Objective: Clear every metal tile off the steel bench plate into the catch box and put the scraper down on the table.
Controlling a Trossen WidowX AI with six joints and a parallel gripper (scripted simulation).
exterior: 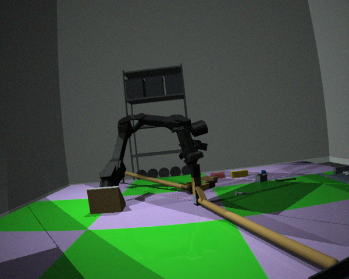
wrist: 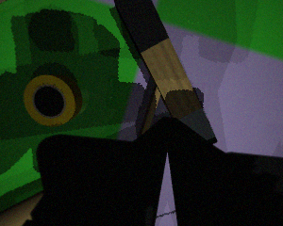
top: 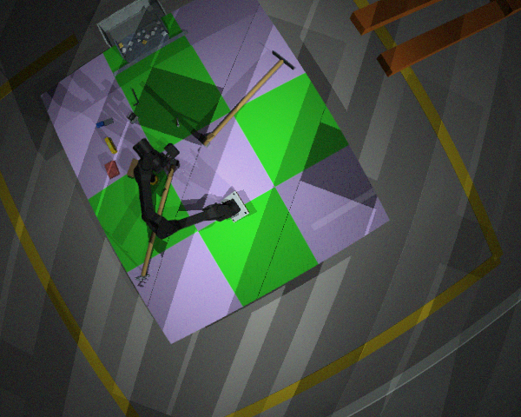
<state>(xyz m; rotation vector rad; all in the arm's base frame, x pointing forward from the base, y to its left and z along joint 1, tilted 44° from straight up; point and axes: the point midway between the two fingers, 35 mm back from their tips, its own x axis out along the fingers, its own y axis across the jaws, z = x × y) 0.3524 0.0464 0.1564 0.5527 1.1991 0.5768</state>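
My gripper tip is 3 cm short of the long scraper, 49 cm to the left of it and 1 cm above it. Also, from my gripper tip: wooden block (9 cm ahead, 15 cm to the left, 6 cm below); then yellow ring (2 cm behind, 11 cm to the left, 7 cm below); then red block (16 cm ahead, 25 cm to the left, 6 cm below).
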